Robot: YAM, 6 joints.
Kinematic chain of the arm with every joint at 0, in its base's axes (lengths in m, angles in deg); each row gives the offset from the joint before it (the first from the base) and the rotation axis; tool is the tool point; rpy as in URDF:
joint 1: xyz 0 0 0.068 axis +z
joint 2: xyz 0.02 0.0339 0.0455 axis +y
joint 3: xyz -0.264 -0.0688 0 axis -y
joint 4: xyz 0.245 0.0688 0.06 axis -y
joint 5: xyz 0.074 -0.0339 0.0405 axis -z
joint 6: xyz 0.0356 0 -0.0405 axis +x
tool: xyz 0 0 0 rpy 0 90 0
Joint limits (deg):
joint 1: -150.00..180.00
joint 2: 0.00..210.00
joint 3: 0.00..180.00
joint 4: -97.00..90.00
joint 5: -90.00..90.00
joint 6: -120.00..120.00
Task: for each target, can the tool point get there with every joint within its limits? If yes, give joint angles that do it. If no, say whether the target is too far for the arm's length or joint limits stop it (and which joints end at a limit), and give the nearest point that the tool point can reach.
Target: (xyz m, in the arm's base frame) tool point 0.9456 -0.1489 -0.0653
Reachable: no: too far | nearest point 0.6270 -0.0987 -0.0038 | short by 0.328 m
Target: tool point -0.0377 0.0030 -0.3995
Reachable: no: joint limits stop it (at a limit: joint 2) | nearest point -0.0732 0.0058 -0.3351 | short by 0.074 m
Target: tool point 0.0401 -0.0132 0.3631
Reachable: yes | joints -2.62 19.14 54.29 -49.71 18.57 -94.00
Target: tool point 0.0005 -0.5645 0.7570
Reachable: no: too far | nearest point 0.0004 -0.4243 0.5913 | short by 0.217 m
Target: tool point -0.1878 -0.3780 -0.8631
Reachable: no: too far | nearest point -0.1430 -0.2879 -0.3729 | short by 0.500 m
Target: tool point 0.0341 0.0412 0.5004
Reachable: yes | joints -110.94 23.44 54.25 63.66 -28.80 7.27
